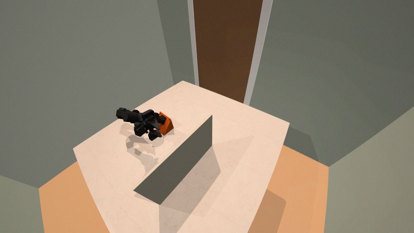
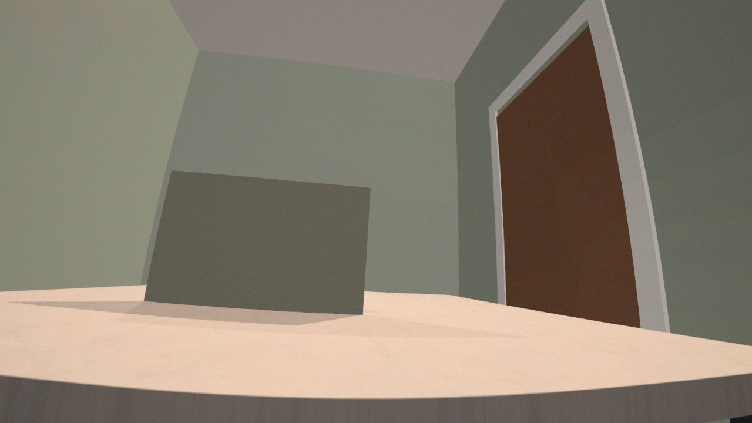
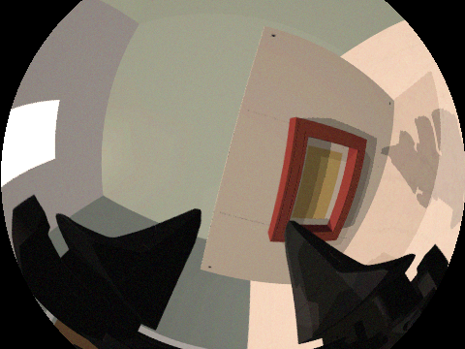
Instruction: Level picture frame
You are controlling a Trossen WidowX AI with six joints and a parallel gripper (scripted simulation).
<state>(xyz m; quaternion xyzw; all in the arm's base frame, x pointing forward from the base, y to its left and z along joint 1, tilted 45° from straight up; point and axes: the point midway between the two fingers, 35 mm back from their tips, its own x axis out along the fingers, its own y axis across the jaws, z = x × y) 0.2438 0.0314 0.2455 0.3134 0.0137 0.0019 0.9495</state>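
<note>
My gripper tip is 130 mm short of the picture frame and 110 mm above it. The rest, counted from my gripper tip: wall panel: 140 mm ahead, 120 mm below.
</note>
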